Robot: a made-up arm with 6 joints. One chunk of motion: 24 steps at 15 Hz.
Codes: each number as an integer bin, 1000 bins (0 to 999) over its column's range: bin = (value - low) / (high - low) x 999, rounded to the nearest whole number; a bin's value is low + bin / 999 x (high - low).
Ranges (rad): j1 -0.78..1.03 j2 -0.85..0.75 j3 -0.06..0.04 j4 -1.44..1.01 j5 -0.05..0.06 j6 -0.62..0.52
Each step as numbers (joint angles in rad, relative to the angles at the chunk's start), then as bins.
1 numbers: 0.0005 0.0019 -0.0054 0.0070 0.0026 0.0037
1 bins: 431 532 545 590 478 547
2 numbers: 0.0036 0.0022 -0.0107 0.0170 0.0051 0.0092
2 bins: 432 532 493 594 500 551
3 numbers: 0.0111 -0.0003 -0.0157 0.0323 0.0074 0.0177
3 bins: 437 531 443 600 521 559
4 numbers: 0.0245 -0.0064 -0.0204 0.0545 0.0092 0.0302
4 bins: 444 527 396 609 538 570
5 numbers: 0.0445 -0.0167 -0.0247 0.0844 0.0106 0.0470
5 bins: 455 520 353 622 550 585
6 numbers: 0.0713 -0.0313 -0.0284 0.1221 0.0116 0.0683
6 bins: 470 511 316 637 559 603
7 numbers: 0.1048 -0.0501 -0.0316 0.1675 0.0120 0.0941
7 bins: 488 499 284 655 563 626
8 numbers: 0.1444 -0.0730 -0.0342 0.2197 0.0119 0.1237
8 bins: 510 485 258 677 562 652
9 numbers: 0.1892 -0.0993 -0.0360 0.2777 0.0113 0.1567
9 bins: 535 469 240 700 557 681
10 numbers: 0.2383 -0.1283 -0.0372 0.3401 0.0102 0.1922
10 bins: 562 451 228 726 547 712
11 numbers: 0.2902 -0.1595 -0.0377 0.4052 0.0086 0.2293
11 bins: 591 431 223 752 532 744
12 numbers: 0.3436 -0.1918 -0.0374 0.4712 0.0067 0.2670
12 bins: 620 411 226 779 515 777
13 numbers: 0.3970 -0.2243 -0.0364 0.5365 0.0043 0.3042
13 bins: 650 391 236 806 493 810
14 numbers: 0.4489 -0.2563 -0.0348 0.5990 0.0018 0.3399
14 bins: 678 371 252 831 470 841
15 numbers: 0.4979 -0.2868 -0.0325 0.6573 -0.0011 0.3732
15 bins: 705 352 275 855 444 870
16 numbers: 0.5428 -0.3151 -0.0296 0.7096 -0.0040 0.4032
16 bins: 730 334 304 877 418 897
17 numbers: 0.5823 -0.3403 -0.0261 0.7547 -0.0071 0.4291
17 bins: 752 318 339 895 390 919
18 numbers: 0.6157 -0.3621 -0.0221 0.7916 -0.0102 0.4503
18 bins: 770 305 379 910 361 938
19 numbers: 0.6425 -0.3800 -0.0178 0.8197 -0.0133 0.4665
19 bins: 785 293 422 921 333 952
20 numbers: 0.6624 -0.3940 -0.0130 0.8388 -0.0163 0.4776
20 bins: 796 285 470 929 306 962
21 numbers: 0.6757 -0.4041 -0.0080 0.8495 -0.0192 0.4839
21 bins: 803 278 519 934 280 967
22 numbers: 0.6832 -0.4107 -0.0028 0.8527 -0.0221 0.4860
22 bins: 808 274 571 935 253 969
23 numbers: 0.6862 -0.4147 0.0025 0.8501 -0.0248 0.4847
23 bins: 809 272 624 934 229 968
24 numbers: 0.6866 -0.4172 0.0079 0.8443 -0.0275 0.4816
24 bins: 809 270 678 931 204 965
